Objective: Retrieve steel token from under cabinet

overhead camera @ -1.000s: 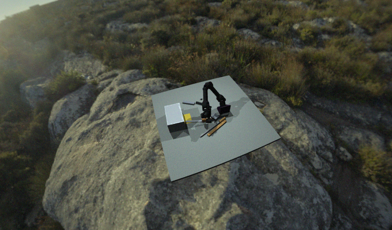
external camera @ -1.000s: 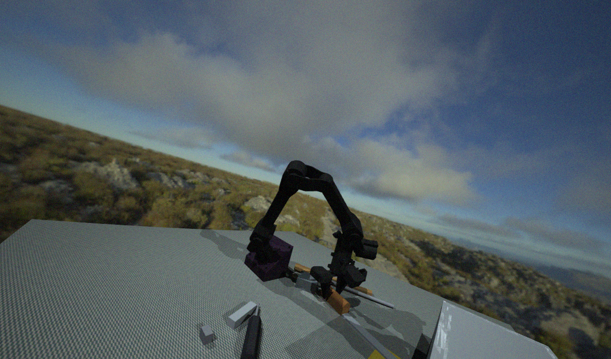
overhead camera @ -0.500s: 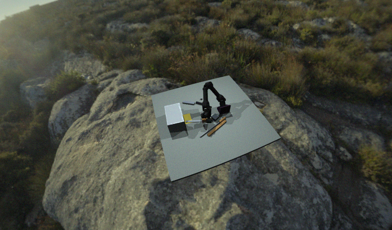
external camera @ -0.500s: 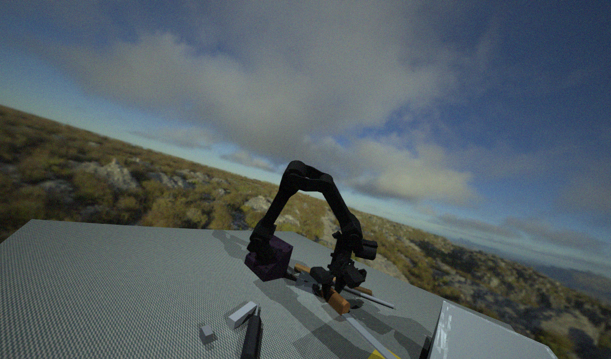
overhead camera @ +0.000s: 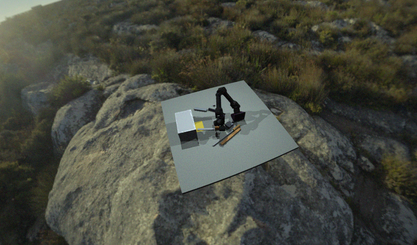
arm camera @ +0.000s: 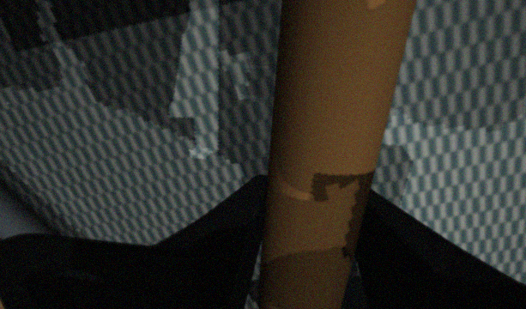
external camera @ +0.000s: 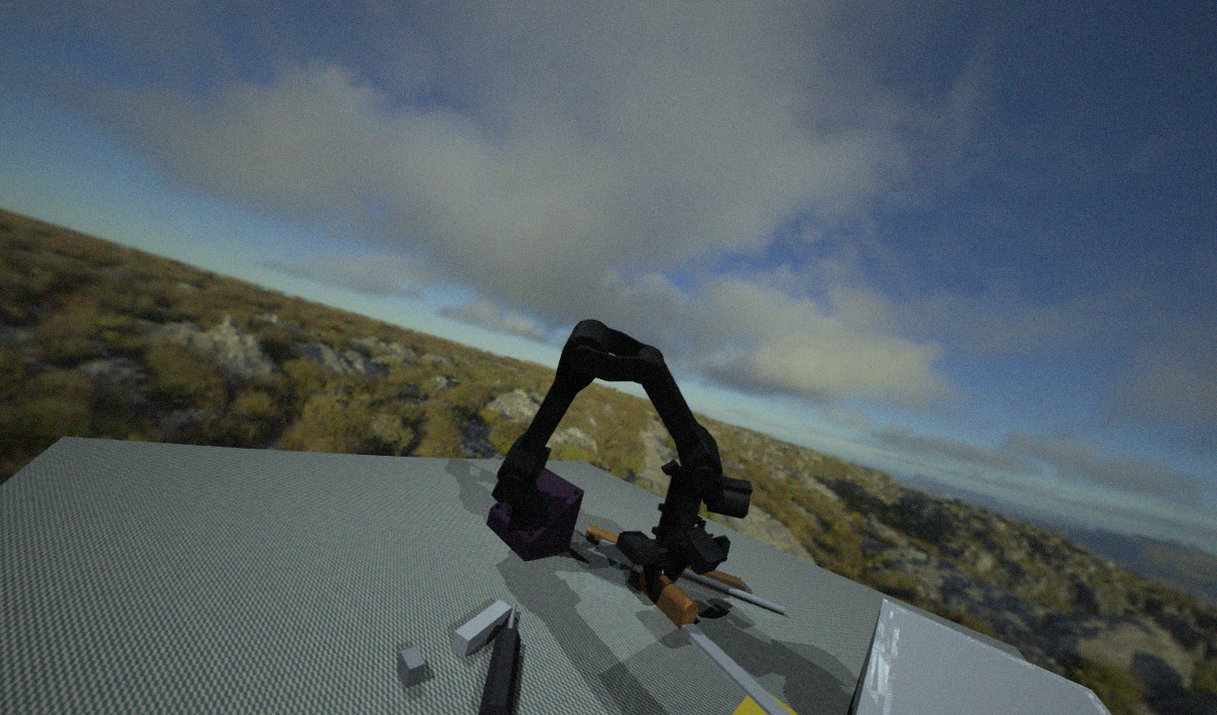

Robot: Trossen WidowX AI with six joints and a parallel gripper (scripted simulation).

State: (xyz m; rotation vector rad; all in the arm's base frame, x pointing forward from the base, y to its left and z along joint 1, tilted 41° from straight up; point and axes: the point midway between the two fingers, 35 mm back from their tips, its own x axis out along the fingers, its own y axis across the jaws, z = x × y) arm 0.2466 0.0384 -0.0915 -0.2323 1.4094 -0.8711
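My gripper tip is now 9 cm past the grey block and 1 cm below it. The rest, counted from my gripper tip: grey bar: 28 cm to the right, 9 cm behind; then small grey cube: 38 cm to the right, 8 cm behind; then wooden stick: 14 cm to the left, 5 cm behind.
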